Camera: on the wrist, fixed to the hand. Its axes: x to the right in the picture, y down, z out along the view.
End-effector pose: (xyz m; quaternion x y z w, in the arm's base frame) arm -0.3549 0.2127 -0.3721 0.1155 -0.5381 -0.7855 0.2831
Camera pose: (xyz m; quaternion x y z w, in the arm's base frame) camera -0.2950 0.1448 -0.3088 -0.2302 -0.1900 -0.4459 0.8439
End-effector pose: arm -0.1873 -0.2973 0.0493 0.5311 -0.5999 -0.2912 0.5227
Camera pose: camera -0.1655 -0.2582 0.1503 -0.1398 -0.5997 0.1004 0.7815
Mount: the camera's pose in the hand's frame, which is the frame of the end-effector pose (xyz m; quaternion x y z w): -0.0023 0.0945 -0.0571 -0.2533 0.1680 0.6824 0.6648
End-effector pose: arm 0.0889 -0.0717 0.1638 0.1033 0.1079 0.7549 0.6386
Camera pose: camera -0.0165 -0.0910 0.1371 0.1463 0.0827 -0.9823 0.0826
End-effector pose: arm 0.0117 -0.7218 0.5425 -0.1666 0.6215 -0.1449 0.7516
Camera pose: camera -0.0438 -0.6396 0.4940 0.1473 0.6899 0.5460 0.4519
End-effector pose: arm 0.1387 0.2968 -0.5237 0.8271 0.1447 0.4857 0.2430
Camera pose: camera 0.0880 0.2313 -0.4507 0.5054 -0.5504 0.6643 0.0153
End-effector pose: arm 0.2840 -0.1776 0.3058 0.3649 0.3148 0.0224 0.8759
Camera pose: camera 0.2677 -0.0733 0.3382 0.2318 0.1018 0.7537 0.6066
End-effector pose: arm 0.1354 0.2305 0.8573 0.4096 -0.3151 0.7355 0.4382
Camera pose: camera 0.0321 0.2371 0.8188 0.1773 0.6017 -0.7770 0.0539
